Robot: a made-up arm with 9 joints. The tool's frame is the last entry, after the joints.
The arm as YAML. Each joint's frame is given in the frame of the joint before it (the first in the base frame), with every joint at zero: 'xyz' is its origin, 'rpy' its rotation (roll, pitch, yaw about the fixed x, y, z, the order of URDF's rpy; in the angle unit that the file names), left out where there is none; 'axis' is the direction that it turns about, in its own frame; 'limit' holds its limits. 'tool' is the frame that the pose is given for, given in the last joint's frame.
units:
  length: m
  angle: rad
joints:
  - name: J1
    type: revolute
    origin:
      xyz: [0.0, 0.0, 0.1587]
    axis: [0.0, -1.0, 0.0]
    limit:
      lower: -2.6
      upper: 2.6
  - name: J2
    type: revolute
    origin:
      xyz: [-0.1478, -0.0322, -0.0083]
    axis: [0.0, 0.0, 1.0]
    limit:
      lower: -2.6
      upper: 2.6
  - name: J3
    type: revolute
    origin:
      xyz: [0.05, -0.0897, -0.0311]
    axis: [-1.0, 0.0, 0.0]
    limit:
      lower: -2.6
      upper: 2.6
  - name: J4
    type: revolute
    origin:
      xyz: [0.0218, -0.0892, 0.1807]
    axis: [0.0, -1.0, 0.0]
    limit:
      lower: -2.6
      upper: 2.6
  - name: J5
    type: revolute
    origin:
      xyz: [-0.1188, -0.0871, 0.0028]
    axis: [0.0, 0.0, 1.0]
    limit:
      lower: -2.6
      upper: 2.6
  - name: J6
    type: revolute
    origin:
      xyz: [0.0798, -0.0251, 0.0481]
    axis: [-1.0, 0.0, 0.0]
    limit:
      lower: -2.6
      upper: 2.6
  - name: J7
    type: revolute
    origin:
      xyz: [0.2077, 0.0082, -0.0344]
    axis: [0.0, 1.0, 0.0]
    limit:
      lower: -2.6
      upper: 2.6
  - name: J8
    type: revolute
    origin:
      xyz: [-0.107, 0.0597, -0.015]
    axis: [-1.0, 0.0, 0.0]
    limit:
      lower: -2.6
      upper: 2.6
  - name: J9
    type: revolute
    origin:
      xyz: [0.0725, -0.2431, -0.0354]
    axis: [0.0, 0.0, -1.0]
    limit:
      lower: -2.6
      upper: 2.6
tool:
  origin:
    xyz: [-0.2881, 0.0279, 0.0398]
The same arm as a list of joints. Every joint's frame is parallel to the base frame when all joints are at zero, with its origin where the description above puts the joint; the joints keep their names.
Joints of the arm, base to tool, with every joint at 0 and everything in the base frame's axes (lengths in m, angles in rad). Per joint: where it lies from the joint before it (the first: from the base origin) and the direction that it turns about. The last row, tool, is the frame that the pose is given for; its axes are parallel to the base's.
J1: axis 0 -1 0 origin 0 0 0.1587
J2: axis 0 0 1 origin -0.1478 -0.0322 -0.0083
J3: axis -1 0 0 origin 0.05 -0.0897 -0.0311
J4: axis 0 -1 0 origin 0.0218 -0.0892 0.1807
J5: axis 0 0 1 origin -0.1188 -0.0871 0.0028
J6: axis -1 0 0 origin 0.0798 -0.0251 0.0481
J7: axis 0 1 0 origin 0.2077 0.0082 -0.0344
J8: axis -1 0 0 origin -0.107 0.0597 -0.015
J9: axis 0 0 -1 origin 0.0725 -0.2431 -0.0354
tool: origin -0.2881 0.0279 0.0398
Joint limits (rad, base to tool): -2.6..2.6 -2.6..2.6 -2.6..2.6 -2.6..2.6 -2.6..2.6 -2.6..2.6 -2.6..2.6 -2.6..2.6 -2.6..2.6

